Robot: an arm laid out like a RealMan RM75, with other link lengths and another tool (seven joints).
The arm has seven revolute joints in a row. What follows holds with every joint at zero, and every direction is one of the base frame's.
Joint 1 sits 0.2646 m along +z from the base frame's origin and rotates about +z.
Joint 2 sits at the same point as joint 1 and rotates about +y.
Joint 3 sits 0.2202 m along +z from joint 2 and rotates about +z.
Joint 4 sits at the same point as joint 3 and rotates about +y.
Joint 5 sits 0.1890 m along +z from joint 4 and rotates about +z.
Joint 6 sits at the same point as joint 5 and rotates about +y.
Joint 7 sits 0.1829 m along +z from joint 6 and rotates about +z.
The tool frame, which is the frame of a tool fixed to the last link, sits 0.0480 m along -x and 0.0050 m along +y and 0.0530 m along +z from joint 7; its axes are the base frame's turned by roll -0.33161, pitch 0.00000 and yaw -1.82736 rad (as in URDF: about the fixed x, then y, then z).
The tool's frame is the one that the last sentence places.
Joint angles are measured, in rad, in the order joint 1, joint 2, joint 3, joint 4, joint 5, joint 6, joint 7. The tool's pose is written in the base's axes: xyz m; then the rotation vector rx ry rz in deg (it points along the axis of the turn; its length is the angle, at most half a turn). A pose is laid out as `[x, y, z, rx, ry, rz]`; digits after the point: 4 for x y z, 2 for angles.
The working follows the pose.
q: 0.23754, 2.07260, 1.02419, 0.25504, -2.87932, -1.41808, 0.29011
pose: [0.1860, 0.3179, 0.0350, -94.92, -64.42, -31.47]
Where each joint sits with the arm in this pose, in the base's axes (m; each line is computed from the numbers above, not from the rounded line before):
joint 1: 0.0000 0.0000 0.2646
joint 2: 0.0000 0.0000 0.2646
joint 3: 0.1876 0.0454 0.1587
joint 4: 0.1876 0.0454 0.1587
joint 5: 0.3223 0.1199 0.0490
joint 6: 0.3223 0.1199 0.0490
joint 7: 0.2426 0.2804 0.0121
the tool: 0.1860 0.3179 0.0350

